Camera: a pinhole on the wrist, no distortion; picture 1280 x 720 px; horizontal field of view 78.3 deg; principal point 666.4 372.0 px. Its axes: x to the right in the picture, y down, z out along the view. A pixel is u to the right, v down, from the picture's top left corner.
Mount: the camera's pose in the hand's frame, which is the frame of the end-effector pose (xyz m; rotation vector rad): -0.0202 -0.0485 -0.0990 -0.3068 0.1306 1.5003
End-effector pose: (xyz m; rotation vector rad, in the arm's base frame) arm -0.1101 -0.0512 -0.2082 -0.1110 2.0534 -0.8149
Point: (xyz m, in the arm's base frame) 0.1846 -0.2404 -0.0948
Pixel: 192 630
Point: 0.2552 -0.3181 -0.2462
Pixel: 344 379
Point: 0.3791 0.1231 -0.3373
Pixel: 977 665
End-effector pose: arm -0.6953 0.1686 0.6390 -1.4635 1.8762 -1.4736
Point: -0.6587 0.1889 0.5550
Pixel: 904 480
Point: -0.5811 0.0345 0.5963
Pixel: 567 55
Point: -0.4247 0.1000 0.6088
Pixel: 293 364
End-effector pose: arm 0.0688 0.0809 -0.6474 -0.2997 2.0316 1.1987
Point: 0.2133 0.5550 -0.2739
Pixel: 1073 673
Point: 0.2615 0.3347 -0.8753
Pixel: 316 99
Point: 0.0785 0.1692 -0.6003
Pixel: 961 333
